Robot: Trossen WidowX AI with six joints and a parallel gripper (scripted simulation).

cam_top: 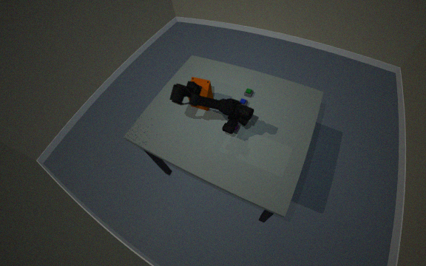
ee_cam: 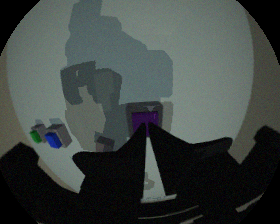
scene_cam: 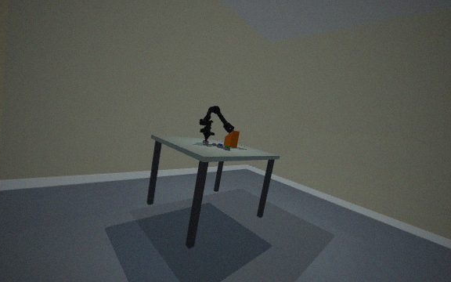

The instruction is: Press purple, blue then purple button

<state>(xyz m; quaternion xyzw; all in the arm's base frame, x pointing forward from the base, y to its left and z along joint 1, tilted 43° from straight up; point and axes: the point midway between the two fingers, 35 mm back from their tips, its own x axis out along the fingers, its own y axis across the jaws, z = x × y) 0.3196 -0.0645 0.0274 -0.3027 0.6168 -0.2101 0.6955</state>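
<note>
Now: gripper tip 1 cm above the purple button. Round my gripper tip: blue button: 5 cm behind, 20 cm to the left; small orange block: 13 cm behind, 11 cm to the left, 2 cm below; small grey block: 7 cm behind, 7 cm to the left, 2 cm below.
</note>
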